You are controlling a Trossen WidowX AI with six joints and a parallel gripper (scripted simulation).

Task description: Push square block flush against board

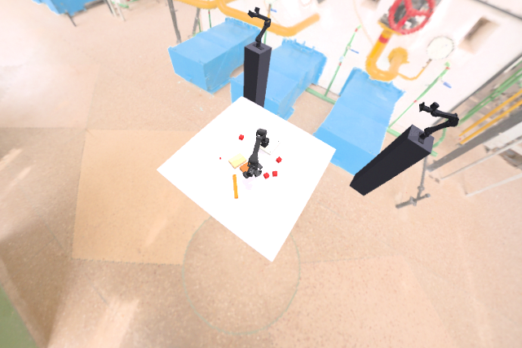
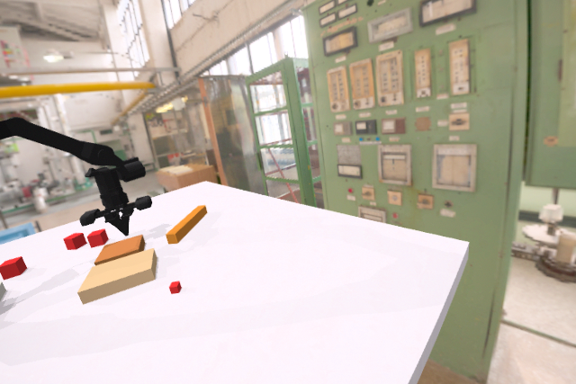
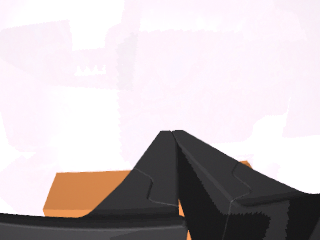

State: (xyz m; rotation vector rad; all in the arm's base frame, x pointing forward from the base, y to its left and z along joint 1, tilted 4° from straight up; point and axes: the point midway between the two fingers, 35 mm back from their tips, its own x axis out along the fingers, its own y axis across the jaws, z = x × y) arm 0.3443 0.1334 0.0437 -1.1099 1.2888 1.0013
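My gripper tip is 80 mm to the left of the square block, 20 mm past it and 10 mm above it. Round my gripper tip: long orange-yellow bar (180 mm ahead, 40 mm to the right, 10 mm below); then tan board (210 mm to the right, 30 mm behind, 10 mm below).
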